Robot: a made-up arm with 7 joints. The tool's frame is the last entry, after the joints.
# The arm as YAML. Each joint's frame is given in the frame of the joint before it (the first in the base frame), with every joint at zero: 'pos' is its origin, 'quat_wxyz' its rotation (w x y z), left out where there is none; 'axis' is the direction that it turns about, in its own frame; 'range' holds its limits. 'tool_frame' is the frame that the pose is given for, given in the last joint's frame.
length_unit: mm
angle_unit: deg
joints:
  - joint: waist
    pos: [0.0, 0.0, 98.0]
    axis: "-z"
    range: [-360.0, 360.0]
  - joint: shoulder
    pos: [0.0, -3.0, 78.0]
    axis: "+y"
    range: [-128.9, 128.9]
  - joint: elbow
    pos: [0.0, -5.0, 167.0]
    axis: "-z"
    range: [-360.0, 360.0]
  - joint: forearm
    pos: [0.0, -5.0, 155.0]
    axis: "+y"
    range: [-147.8, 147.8]
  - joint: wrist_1
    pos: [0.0, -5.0, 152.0]
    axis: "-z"
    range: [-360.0, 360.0]
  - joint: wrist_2
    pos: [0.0, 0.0, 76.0]
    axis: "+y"
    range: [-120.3, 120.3]
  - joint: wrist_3
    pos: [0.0, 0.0, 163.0]
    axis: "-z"
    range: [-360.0, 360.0]
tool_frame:
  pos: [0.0, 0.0, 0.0]
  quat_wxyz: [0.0, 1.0, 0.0, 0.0]
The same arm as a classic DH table. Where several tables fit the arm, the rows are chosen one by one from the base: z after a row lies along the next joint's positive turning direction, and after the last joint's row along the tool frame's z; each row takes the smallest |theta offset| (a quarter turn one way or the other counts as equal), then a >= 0, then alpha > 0; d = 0 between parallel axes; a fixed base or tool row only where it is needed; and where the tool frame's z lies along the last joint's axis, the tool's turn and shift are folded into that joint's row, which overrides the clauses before.
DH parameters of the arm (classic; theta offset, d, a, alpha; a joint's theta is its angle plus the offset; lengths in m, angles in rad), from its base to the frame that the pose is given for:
base (fixed): 0 0 0 3.1416
waist: 0 -0.176 0 1.5708
shoulder: 0 -0.008 0 -1.5708
elbow: 0 -0.322 0 1.5708
forearm: 0 -0.01 0 -1.5708
wrist_1: 0 -0.228 0 1.5708
wrist_2: 0 0 0 -1.5708
wrist_3: 0 -0.163 0 0
Joint limits (rad, base to tool): -6.2832..6.2832 -2.2497..2.2497 -6.2832..6.2832 -2.5796..2.5796 -6.2832..6.2832 -2.0996..2.0996 -6.2832..6.2832

